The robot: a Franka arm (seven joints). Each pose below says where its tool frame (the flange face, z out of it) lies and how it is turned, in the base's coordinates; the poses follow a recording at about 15 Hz.
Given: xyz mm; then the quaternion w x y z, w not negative.
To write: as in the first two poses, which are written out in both.
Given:
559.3 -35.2 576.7 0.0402 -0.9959 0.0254 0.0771
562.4 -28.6 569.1 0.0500 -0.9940 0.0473 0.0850
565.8 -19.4 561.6 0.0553 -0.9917 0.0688 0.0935
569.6 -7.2 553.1 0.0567 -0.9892 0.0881 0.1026
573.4 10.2 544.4 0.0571 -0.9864 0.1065 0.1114
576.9 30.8 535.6 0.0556 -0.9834 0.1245 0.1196
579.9 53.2 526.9 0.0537 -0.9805 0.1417 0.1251
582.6 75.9 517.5 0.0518 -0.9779 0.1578 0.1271
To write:
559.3 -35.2 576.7 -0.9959 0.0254 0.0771 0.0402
562.4 -28.6 569.1 -0.9940 0.0473 0.0850 0.0500
565.8 -19.4 561.6 -0.9917 0.0688 0.0935 0.0553
569.6 -7.2 553.1 -0.9892 0.0881 0.1026 0.0567
573.4 10.2 544.4 -0.9864 0.1065 0.1114 0.0571
576.9 30.8 535.6 -0.9834 0.1245 0.1196 0.0556
579.9 53.2 526.9 -0.9805 0.1417 0.1251 0.0537
582.6 75.9 517.5 -0.9779 0.1578 0.1271 0.0518

